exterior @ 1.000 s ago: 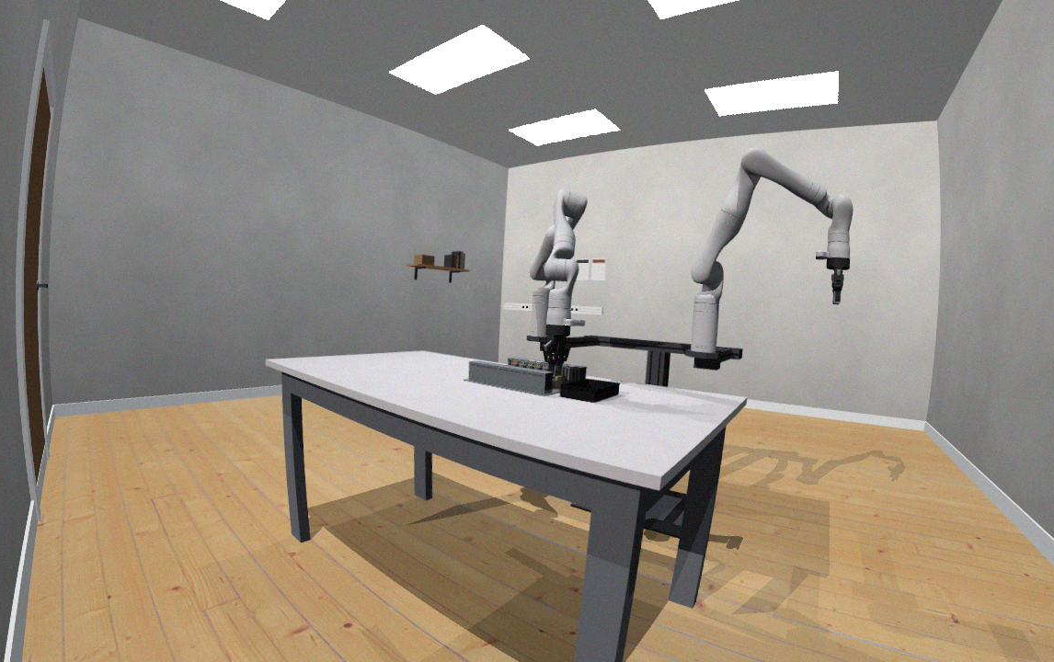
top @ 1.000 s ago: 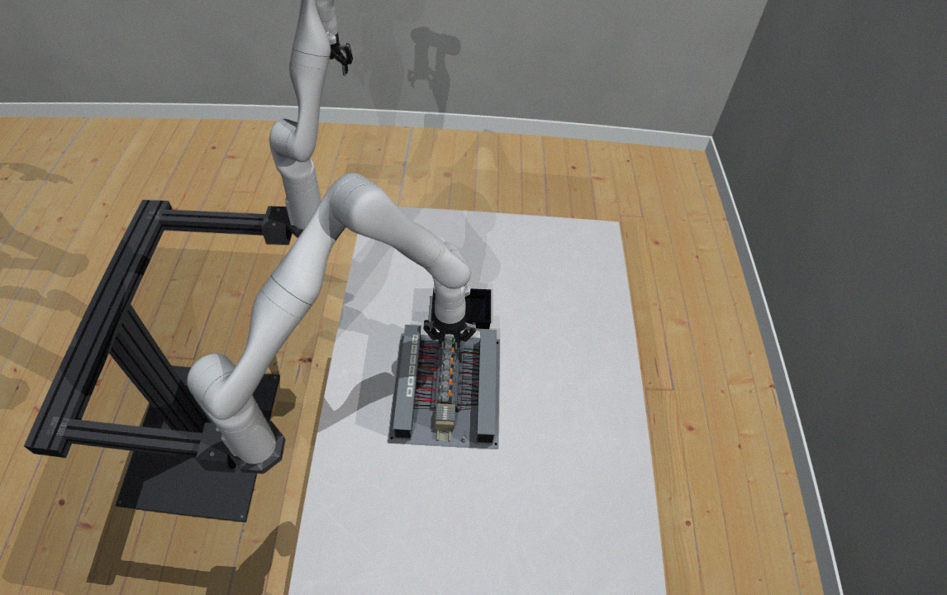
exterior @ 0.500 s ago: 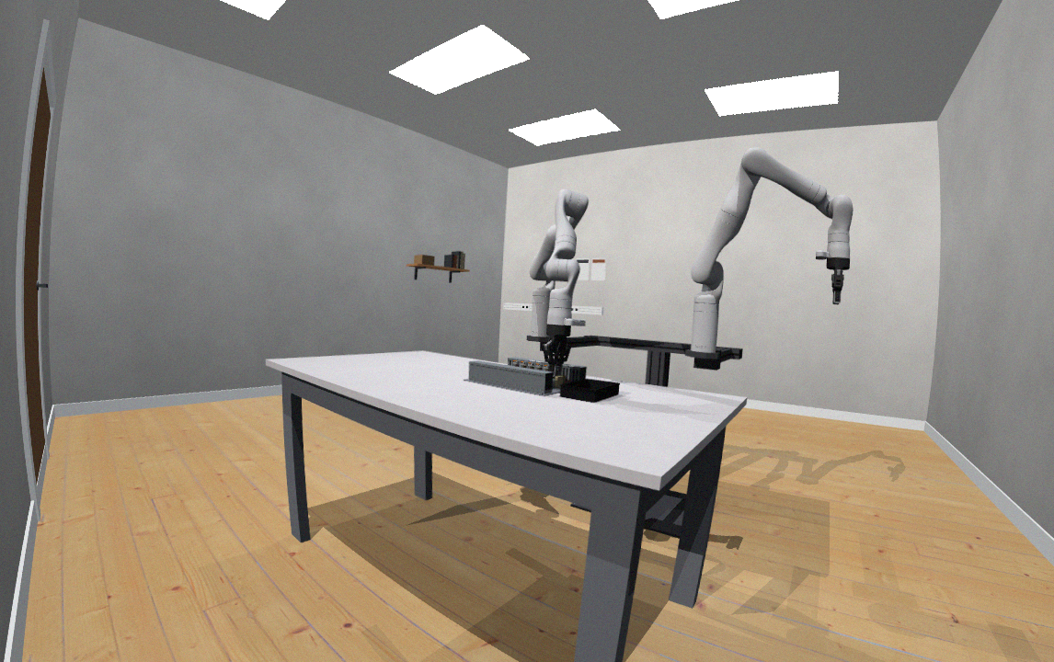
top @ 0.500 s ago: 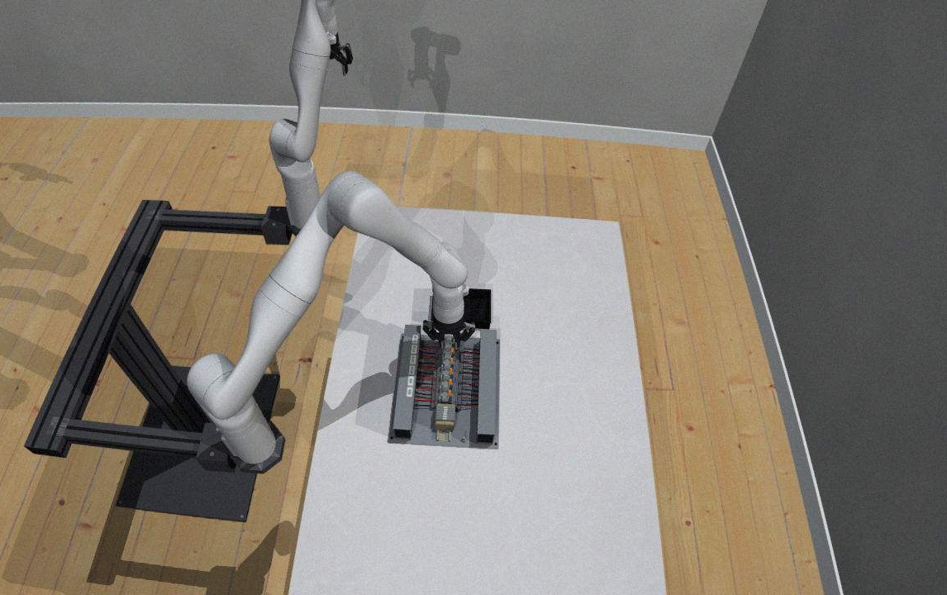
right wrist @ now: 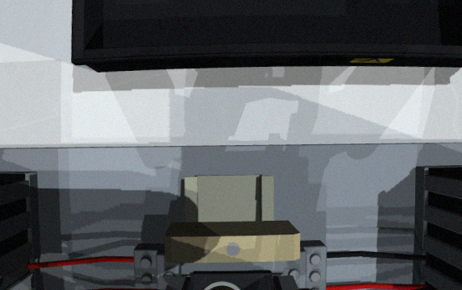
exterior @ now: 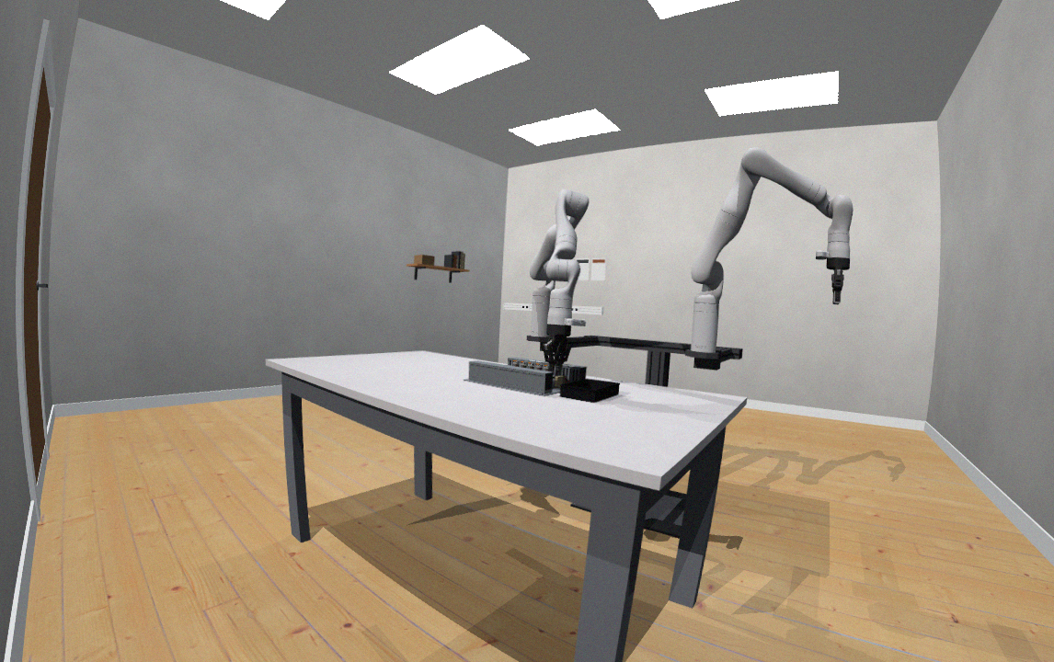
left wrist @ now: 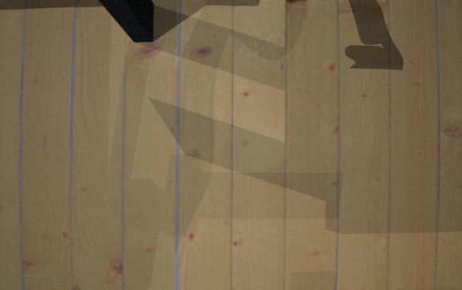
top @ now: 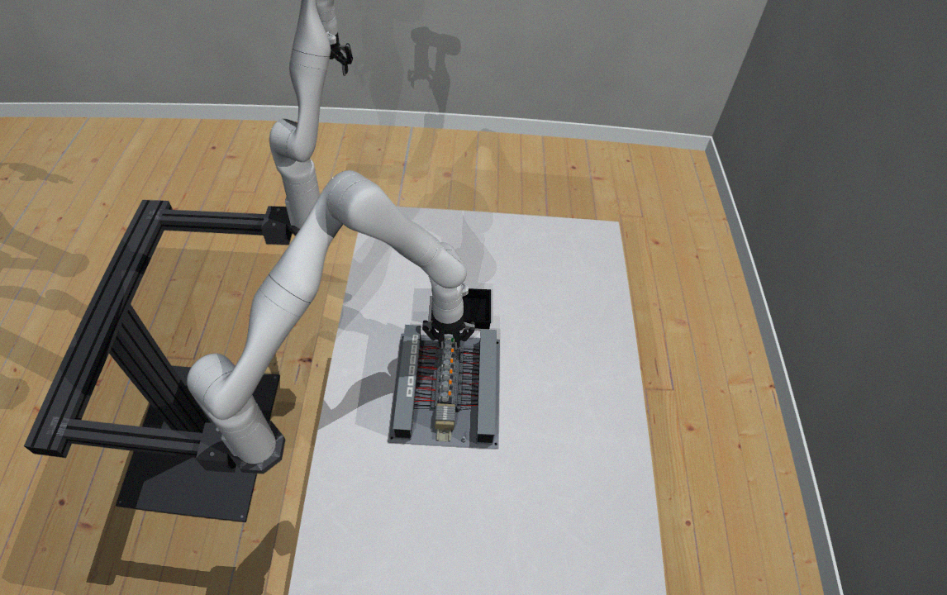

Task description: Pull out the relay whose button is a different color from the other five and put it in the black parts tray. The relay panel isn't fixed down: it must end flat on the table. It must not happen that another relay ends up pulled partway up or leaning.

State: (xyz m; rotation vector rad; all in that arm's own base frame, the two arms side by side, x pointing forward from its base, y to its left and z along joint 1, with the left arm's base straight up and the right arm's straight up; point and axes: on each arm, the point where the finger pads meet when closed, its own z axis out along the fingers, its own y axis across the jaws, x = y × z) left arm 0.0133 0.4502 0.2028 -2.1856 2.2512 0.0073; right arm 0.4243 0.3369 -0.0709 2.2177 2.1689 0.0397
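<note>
Now: right hand 1 cm above the green-button relay. Round my right hand: relay panel (11 cm to the right, 2 cm below); then black parts tray (14 cm to the left, 4 cm below, 3 cm ahead).
</note>
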